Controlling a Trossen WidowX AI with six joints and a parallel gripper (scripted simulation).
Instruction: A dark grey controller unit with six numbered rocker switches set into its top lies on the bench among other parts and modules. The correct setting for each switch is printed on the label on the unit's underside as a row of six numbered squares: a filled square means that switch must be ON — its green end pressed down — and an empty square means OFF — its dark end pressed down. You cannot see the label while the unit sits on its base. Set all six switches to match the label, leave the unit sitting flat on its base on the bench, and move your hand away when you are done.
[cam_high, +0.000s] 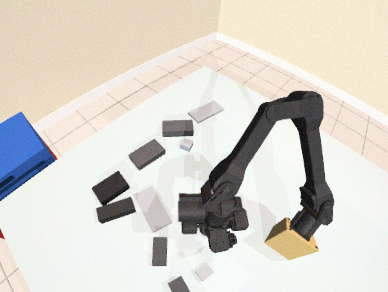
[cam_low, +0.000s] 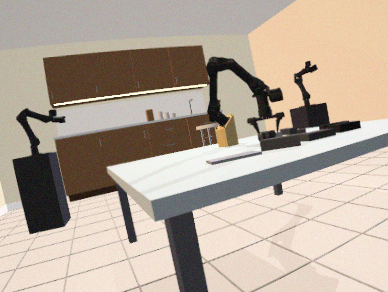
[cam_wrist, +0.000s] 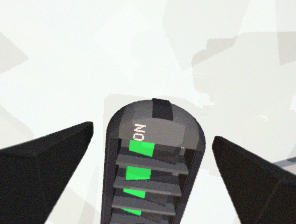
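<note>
Right now my gripper tip is 80 mm past the pale block, 100 mm to the right of it and 20 mm above it. From my gripper tip the other things lie so: pale plate (180 mm ahead, 90 mm to the left, 20 mm below).
</note>
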